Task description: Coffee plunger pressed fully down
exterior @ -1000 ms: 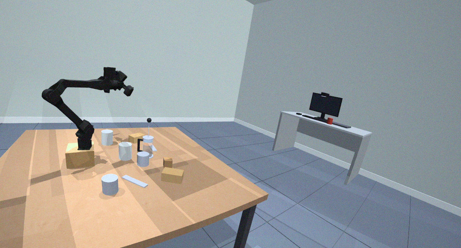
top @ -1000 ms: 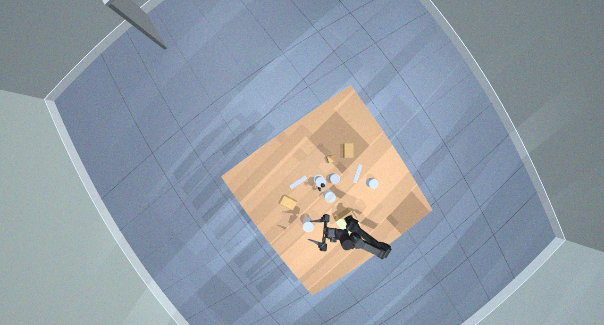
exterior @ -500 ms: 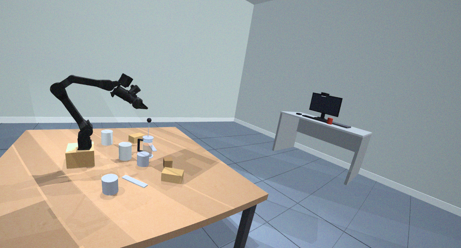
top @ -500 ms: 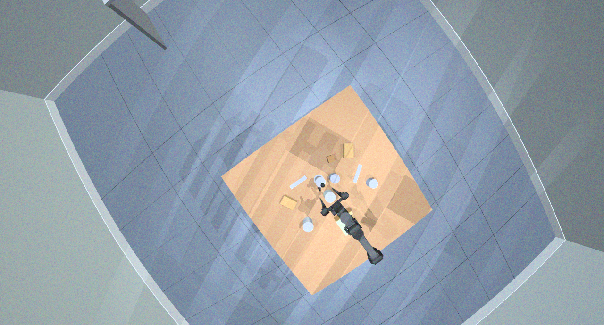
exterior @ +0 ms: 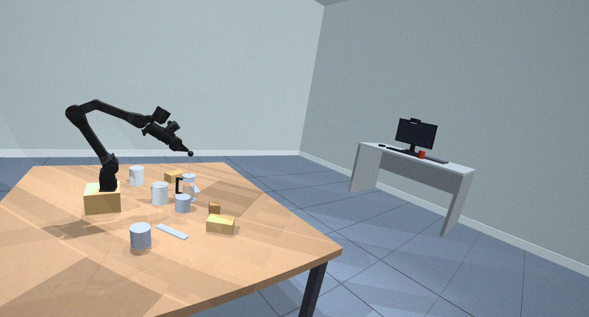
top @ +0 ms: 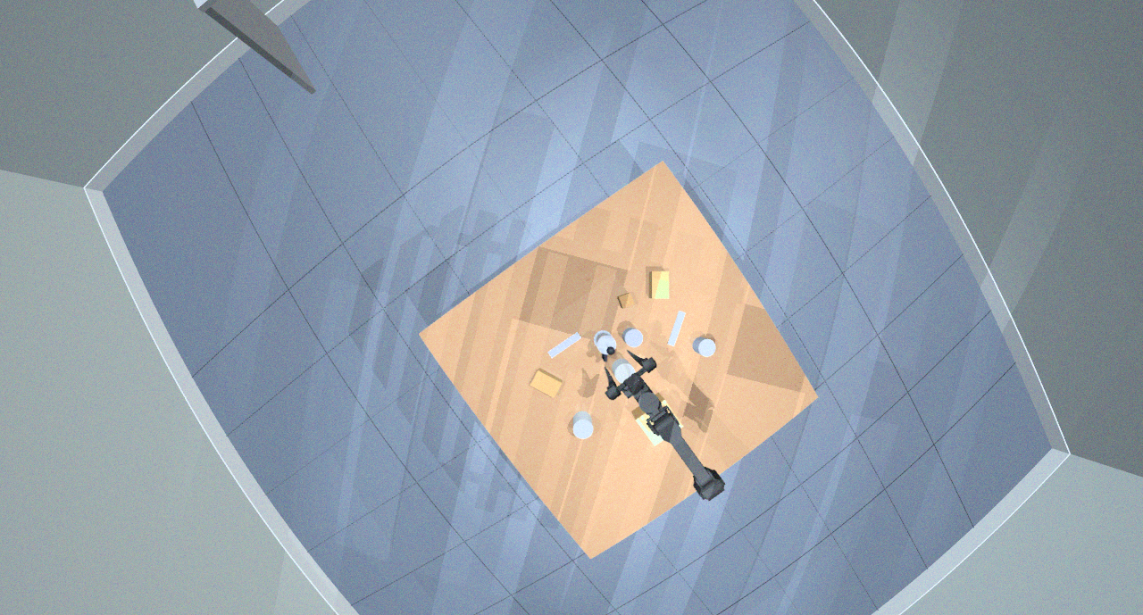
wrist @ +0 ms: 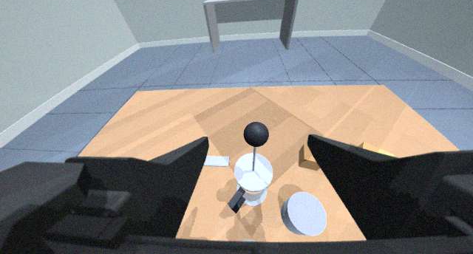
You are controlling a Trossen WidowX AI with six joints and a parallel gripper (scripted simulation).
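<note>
The coffee press lies 1 cm ahead of my gripper tip, 1 cm to the left of it and 15 cm below it.
</note>
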